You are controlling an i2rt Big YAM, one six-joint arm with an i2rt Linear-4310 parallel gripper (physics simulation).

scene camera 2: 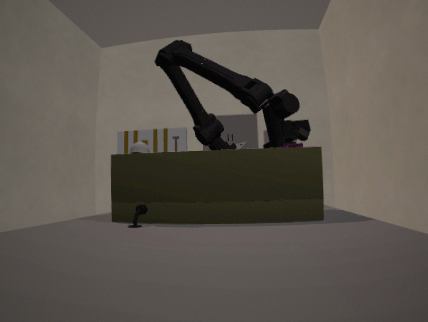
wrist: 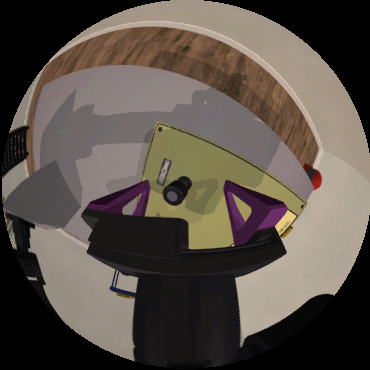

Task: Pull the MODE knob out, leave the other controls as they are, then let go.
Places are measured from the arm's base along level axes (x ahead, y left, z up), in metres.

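Pixels of known places: gripper, fingertip midpoint: (wrist: 186,183).
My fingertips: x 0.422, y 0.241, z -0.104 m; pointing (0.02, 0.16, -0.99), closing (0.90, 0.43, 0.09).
Note:
Behind a point stands the place of what it marks.
The MODE knob (wrist: 176,192) @[y 0.236, x 0.411, z -0.085 m], black with a grey round tip, stands out from the yellow-green panel (wrist: 210,157) @[y 0.281, x 0.439, z -0.121 m] in the wrist view. A small white label (wrist: 164,171) @[y 0.231, x 0.394, z -0.141 m] is beside it, its text too blurred to read. My gripper (wrist: 186,183) @[y 0.241, x 0.422, z -0.104 m] (scene camera 2: 293,145) is open, with purple fingers either side of the knob in the wrist view, the knob nearer the left finger. I cannot tell whether the tips reach its depth. The gripper's body hides the panel's near part. In scene camera 2 the fingers are low at the bench top, and the knob does not show.
A pale label plate (wrist: 287,222) @[y 0.263, x 0.599, z -0.055 m] is at the panel's right corner, partly behind the right finger. A red round object (wrist: 314,178) is beyond it. A grey slab (wrist: 45,197) @[y 0.041, x 0.078, z -0.118 m] is at the left. A white dome (scene camera 2: 140,147) @[y -0.118, x 0.612, z -0.033 m] stands on the green bench (scene camera 2: 215,175) @[y 0.071, x 0.625, z -0.107 m].

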